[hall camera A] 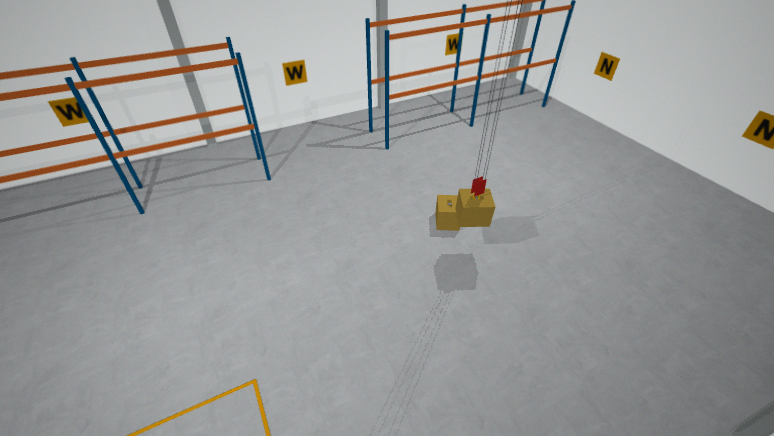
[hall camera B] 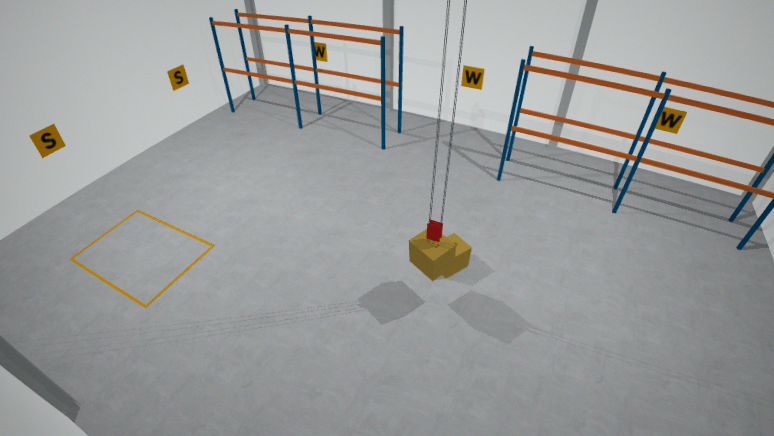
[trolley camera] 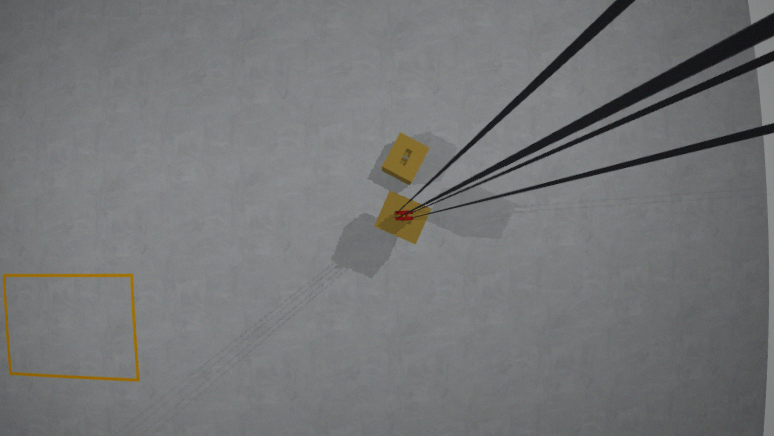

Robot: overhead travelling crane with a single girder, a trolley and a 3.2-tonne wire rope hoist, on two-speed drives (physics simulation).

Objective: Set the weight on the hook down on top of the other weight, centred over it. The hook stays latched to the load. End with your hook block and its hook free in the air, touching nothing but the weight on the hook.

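Observation:
My hook (hall camera A: 476, 198) (hall camera B: 433, 243) (trolley camera: 404, 216) under the red hook block is latched to a yellow box-shaped weight (hall camera A: 475, 216) (hall camera B: 427, 261) (trolley camera: 392, 203), which hangs level in the air with its shadows apart from it. The other yellow weight (hall camera A: 447, 217) (hall camera B: 460, 258) (trolley camera: 417, 153) stands on the floor, with a small lug on top. In the trolley camera the hanging weight is below the standing one in the picture, a narrow gap between them. In both hall cameras the hanging weight hides part of the standing one.
A yellow floor outline (hall camera A: 254, 381) (hall camera B: 176, 228) (trolley camera: 70, 275) lies well away from the weights. Two blue and orange racks stand along the W wall, one towards the S side (hall camera A: 105, 146) (hall camera B: 383, 92), one towards the N side (hall camera A: 387, 89) (hall camera B: 641, 151). The ropes run upward.

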